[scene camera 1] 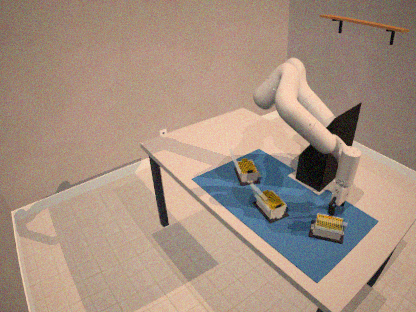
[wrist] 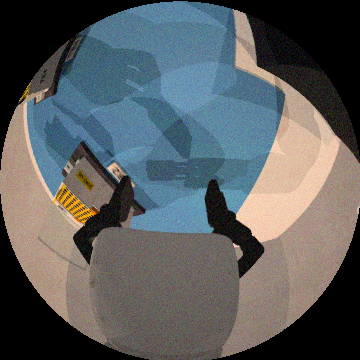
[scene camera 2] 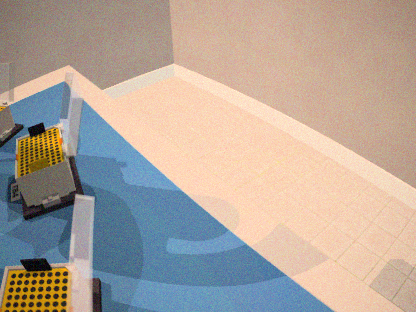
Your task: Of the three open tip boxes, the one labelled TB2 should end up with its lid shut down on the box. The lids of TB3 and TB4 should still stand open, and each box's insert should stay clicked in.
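TB2 [scene camera 1: 328, 230] [scene camera 2: 5, 121] [wrist: 95, 186] is the right box in scene camera 1, with its yellow insert [scene camera 1: 330, 220] [wrist: 75, 206] in it; its clear lid [scene camera 2: 6, 82] stands open. TB4 [scene camera 1: 271, 209] [scene camera 2: 45, 187] [wrist: 44, 75] is in the middle, lid [scene camera 2: 74, 120] up. TB3 [scene camera 1: 248, 175], the far box, also shows its lid [scene camera 2: 82, 235] up. Whether the inserts are fully clicked in is too small to tell. My gripper [scene camera 1: 336, 206] [wrist: 168, 186] is open and empty, above the mat beside TB2; one finger overlaps TB2 in the wrist view.
The boxes stand on a blue mat [scene camera 1: 300, 250] [scene camera 2: 150, 215] [wrist: 195, 82] on a pale table [scene camera 1: 200, 150]. A black block [scene camera 1: 312, 167] [wrist: 310, 85] and a tall dark panel [scene camera 1: 350, 125] stand behind the mat, near the arm. A shelf [scene camera 1: 362, 23] is on the wall.
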